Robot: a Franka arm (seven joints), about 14 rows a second.
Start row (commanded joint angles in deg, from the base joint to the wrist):
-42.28, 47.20, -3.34, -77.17, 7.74, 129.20, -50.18
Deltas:
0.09, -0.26, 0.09, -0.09, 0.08, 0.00, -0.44
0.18, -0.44, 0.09, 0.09, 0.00, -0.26, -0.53
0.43, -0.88, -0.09, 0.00, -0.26, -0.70, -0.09
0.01, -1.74, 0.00, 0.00, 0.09, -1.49, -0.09
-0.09, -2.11, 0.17, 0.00, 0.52, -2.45, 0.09
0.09, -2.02, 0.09, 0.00, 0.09, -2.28, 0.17
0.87, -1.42, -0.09, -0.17, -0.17, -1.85, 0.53
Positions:
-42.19, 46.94, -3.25, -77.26, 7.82, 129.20, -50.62
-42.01, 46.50, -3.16, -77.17, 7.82, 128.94, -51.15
-41.58, 45.62, -3.25, -77.17, 7.56, 128.24, -51.24
-41.57, 43.88, -3.25, -77.17, 7.65, 126.75, -51.33
-41.66, 41.77, -3.08, -77.17, 8.17, 124.30, -51.24
-41.57, 39.75, -2.99, -77.17, 8.26, 122.02, -51.07
-40.70, 38.33, -3.08, -77.34, 8.09, 120.17, -50.54

